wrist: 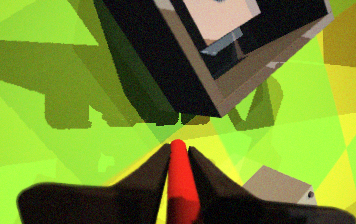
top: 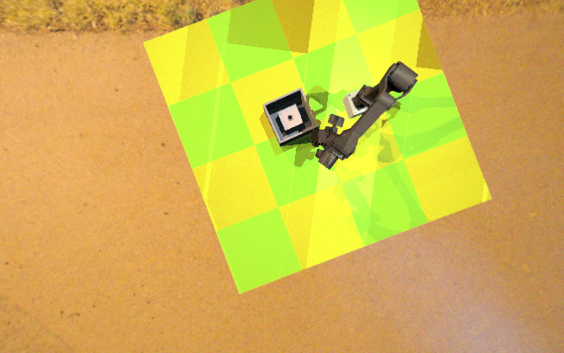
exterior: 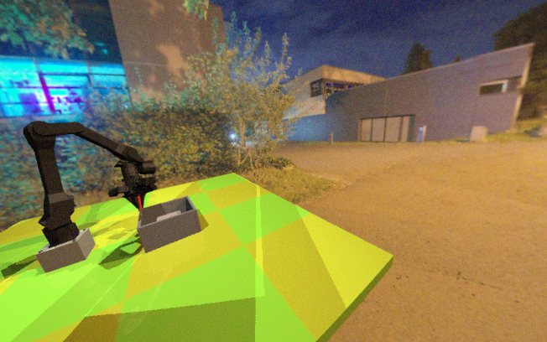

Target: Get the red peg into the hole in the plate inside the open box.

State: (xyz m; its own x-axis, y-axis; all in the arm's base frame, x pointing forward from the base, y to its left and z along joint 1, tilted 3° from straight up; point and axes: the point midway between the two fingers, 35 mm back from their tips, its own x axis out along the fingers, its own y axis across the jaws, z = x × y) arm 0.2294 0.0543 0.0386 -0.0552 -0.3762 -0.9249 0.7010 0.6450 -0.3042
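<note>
Right now the pale plate is 140 mm to the right of my gripper tip, 80 mm ahead of it and 40 mm below it. From my gripper tip the other things lie so: grey box (140 mm to the right, 80 mm ahead, 60 mm below); red peg (30 mm above, 10 mm to the left).
</note>
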